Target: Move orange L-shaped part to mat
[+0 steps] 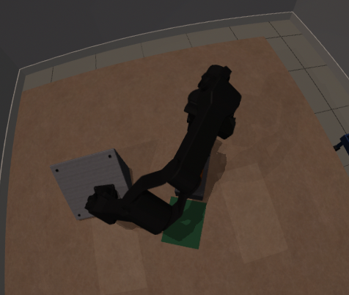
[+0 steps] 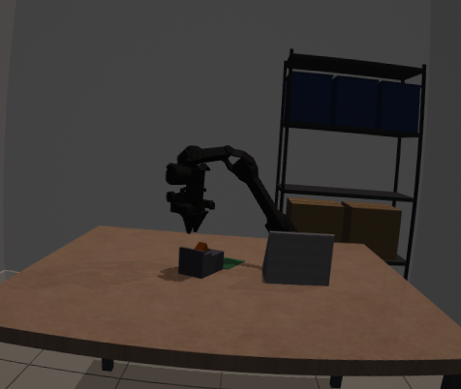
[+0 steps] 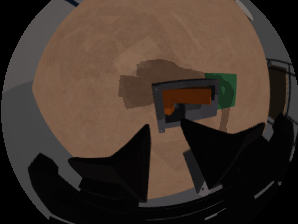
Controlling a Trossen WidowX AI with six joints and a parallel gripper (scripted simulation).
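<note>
The orange L-shaped part is 100 mm below my gripper tip, 40 mm to the right of it and 20 mm behind it. Round my gripper tip: green mat 210 mm to the right, 160 mm below, 90 mm behind.
</note>
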